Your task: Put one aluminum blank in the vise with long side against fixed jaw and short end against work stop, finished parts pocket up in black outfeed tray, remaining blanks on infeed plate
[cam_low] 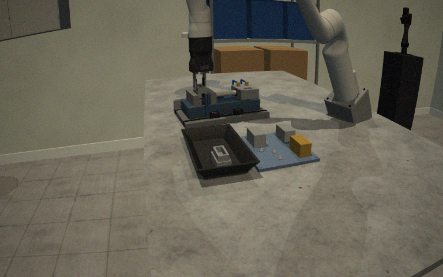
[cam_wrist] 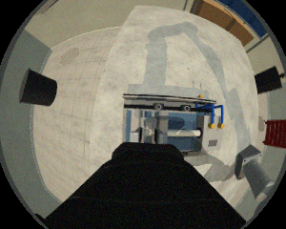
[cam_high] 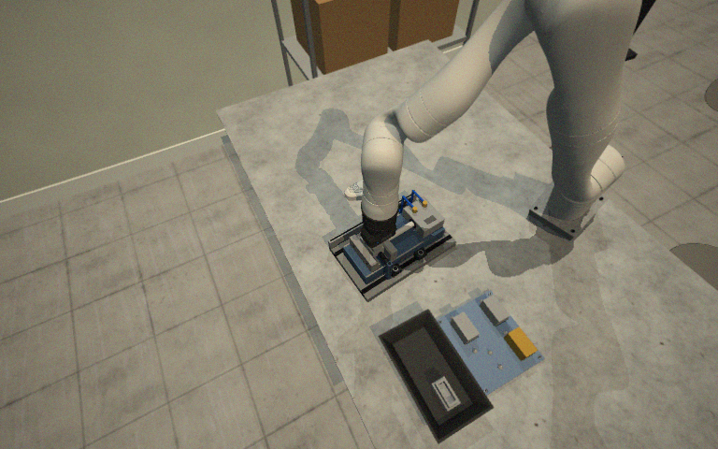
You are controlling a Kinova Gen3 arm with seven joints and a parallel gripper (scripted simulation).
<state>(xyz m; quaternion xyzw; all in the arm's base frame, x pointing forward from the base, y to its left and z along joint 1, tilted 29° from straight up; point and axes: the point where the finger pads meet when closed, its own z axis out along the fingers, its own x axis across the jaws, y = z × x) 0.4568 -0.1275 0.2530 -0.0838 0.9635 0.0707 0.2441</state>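
Now: hand 3 cm short of the fixed jaw, 1 cm to the right of it and 5 cm above it. The rest, counted from my hand: gray blank (13 cm behind, 26 cm to the left, 10 cm below); then vise (7 cm behind, 1 cm to the right, 8 cm below); then infeed plate (18 cm behind, 30 cm to the left, 12 cm below).
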